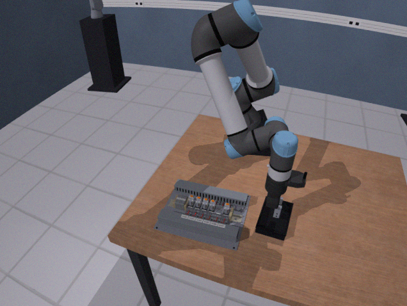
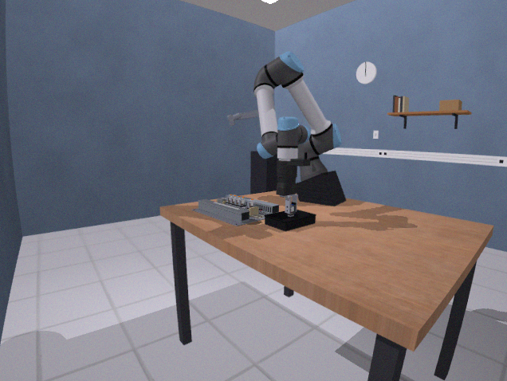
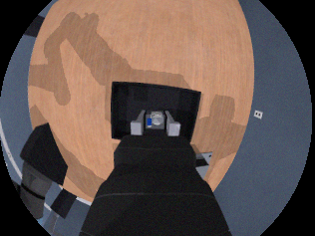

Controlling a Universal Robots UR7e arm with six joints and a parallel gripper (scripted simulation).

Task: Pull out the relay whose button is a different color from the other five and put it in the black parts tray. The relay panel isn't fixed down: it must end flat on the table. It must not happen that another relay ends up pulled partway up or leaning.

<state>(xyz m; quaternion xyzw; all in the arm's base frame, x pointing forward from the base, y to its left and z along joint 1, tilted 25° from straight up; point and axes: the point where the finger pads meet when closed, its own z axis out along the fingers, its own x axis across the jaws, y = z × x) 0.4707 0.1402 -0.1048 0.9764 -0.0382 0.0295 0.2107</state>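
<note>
The black parts tray lies 50 mm below my hand. Round my hand: grey relay panel (270 mm to the right, 40 mm below, 10 mm ahead).
</note>
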